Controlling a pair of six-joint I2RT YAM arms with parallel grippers.
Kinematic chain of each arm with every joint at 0, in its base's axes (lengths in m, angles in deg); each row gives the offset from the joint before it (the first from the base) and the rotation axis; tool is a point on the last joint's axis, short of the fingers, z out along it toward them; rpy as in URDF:
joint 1: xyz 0 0 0.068 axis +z
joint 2: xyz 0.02 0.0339 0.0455 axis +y
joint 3: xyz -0.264 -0.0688 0 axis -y
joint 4: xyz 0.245 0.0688 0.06 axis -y
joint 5: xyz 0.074 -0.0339 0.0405 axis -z
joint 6: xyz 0.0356 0 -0.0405 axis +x
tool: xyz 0 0 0 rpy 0 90 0
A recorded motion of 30 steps. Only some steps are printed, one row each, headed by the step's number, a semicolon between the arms.
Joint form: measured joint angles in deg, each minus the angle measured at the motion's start. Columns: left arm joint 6, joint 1, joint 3, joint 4, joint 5, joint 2; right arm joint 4, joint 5, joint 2, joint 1, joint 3, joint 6.
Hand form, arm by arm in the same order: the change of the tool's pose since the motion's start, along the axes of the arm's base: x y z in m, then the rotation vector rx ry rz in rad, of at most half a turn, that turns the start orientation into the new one. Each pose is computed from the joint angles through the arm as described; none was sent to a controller.
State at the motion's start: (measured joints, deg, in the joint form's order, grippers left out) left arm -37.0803 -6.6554 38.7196 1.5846 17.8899 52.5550; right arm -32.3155 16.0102 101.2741 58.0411 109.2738 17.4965
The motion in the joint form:
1: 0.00 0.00 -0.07 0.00 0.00 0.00; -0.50 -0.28 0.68 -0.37 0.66 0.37
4: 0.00 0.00 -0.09 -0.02 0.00 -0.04; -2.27 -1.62 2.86 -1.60 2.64 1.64
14: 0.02 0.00 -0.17 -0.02 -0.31 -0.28; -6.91 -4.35 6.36 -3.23 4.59 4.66
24: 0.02 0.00 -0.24 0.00 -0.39 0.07; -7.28 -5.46 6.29 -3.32 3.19 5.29
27: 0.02 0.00 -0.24 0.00 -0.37 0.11; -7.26 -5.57 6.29 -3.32 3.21 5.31
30: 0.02 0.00 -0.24 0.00 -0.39 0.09; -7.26 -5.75 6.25 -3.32 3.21 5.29
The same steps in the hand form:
1: 0.0000 0.0000 -0.0004 0.0001 0.0012 0.0000; 0.0035 0.0010 -0.0016 -0.0021 0.0104 -0.0046
4: -0.0002 0.0000 -0.0005 0.0001 0.0012 0.0000; 0.0149 0.0037 -0.0082 -0.0101 0.0507 -0.0143
14: -0.0009 0.0003 -0.0001 0.0013 -0.0018 0.0052; 0.0303 0.0079 -0.0293 -0.0514 0.1611 -0.0275
24: 0.0002 0.0002 -0.0018 0.0024 0.0051 0.0066; 0.0302 0.0079 -0.0375 -0.0636 0.1927 -0.0191
27: 0.0003 0.0002 -0.0019 0.0024 0.0058 0.0062; 0.0302 0.0079 -0.0374 -0.0623 0.1934 -0.0176
30: 0.0003 0.0002 -0.0018 0.0024 0.0054 0.0066; 0.0300 0.0078 -0.0371 -0.0612 0.1942 -0.0146

